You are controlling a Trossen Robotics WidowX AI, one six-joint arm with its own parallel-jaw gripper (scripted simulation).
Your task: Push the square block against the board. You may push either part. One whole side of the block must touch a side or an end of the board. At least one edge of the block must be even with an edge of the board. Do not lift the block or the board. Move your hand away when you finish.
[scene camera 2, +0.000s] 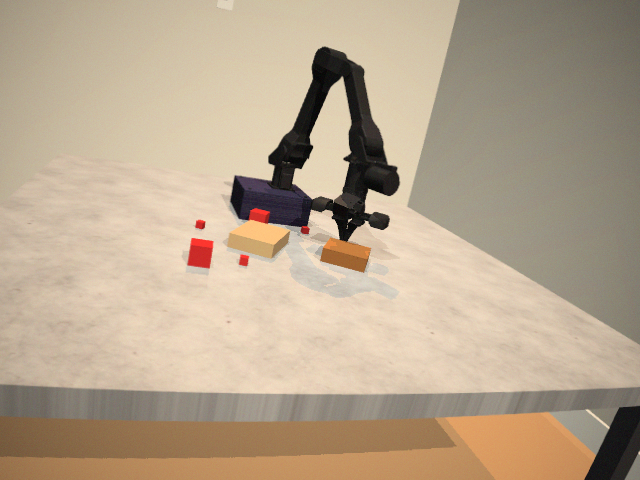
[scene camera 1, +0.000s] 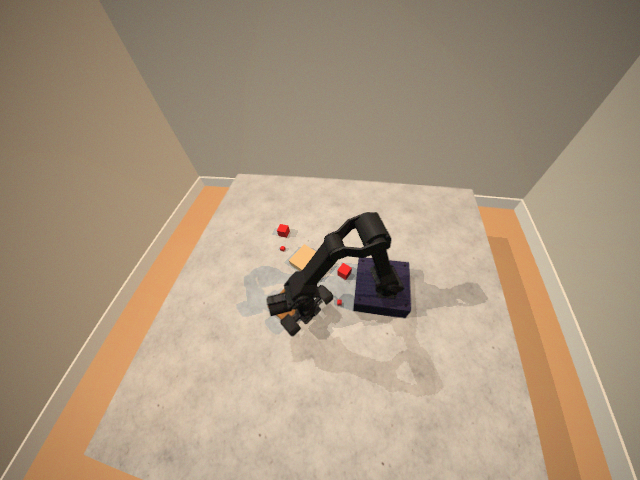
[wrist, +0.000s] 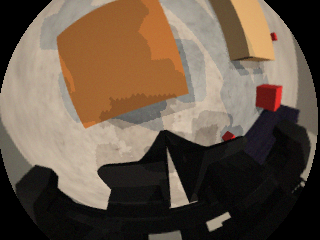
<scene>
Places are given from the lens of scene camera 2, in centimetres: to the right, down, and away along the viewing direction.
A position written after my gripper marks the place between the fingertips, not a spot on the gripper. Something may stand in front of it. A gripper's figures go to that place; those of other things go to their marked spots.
my gripper [scene camera 2: 342, 246]: 5, 2, 121
board [scene camera 2: 254, 237]: -14, 0, 103
square block [scene camera 2: 337, 252]: 4, 3, 107
</scene>
